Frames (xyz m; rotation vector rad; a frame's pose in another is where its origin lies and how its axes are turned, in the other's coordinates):
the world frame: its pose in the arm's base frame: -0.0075 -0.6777 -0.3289 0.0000 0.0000 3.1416
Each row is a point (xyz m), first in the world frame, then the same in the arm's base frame.
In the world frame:
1: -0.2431 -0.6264 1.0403
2: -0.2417 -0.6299 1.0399
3: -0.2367 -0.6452 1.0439
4: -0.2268 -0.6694 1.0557
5: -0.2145 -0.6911 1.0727
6: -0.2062 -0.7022 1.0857
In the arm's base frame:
1: 0.2356 -0.0513 0.7114
2: 0.2342 -0.0478 0.7110
3: 0.2292 -0.0325 0.7150
4: 0.2193 -0.0083 0.7268
5: 0.2070 0.0134 0.7438
6: 0.1987 0.0245 0.7568

